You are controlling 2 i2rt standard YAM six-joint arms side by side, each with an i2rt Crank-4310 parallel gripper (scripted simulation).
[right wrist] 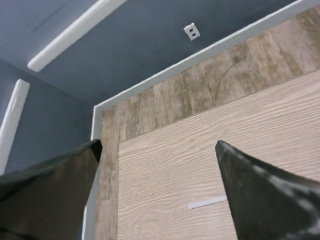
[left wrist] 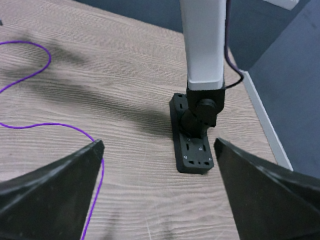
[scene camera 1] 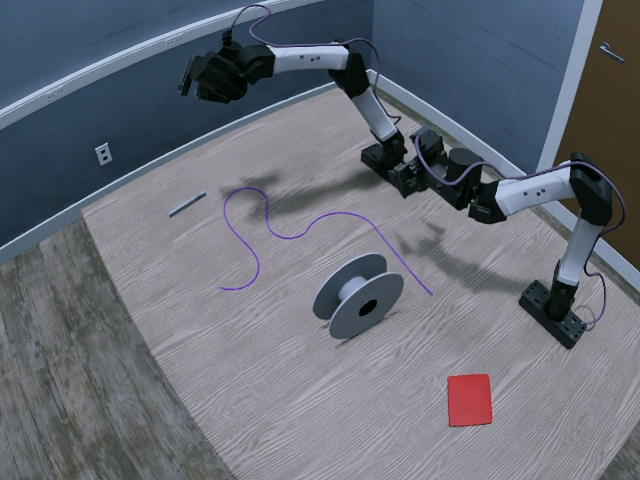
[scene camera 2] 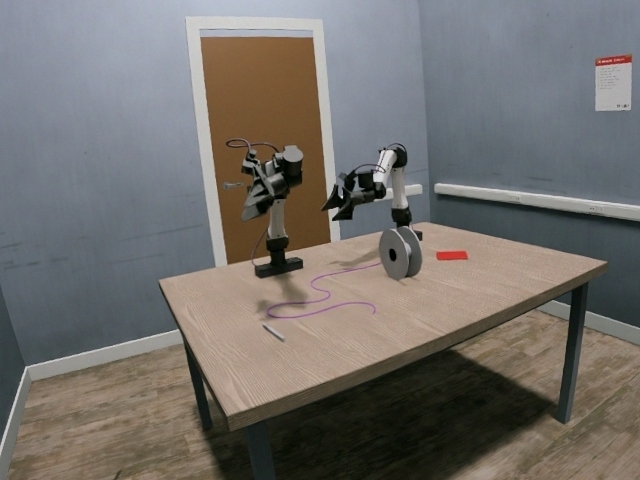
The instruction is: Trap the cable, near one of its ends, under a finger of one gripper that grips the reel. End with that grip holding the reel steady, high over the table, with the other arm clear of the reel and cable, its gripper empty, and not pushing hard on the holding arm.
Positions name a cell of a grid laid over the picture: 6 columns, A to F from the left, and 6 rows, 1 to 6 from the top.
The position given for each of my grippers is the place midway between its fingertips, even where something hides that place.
I see my left gripper (scene camera 2: D3), my right gripper (scene camera 2: C3) and a grey reel (scene camera 2: D4).
My left gripper is seen too in the left wrist view (left wrist: C4). My right gripper also shows in the right wrist view (right wrist: C4). The right wrist view does not show the grey reel: it is out of frame. The left wrist view does not show the grey reel: it is out of frame.
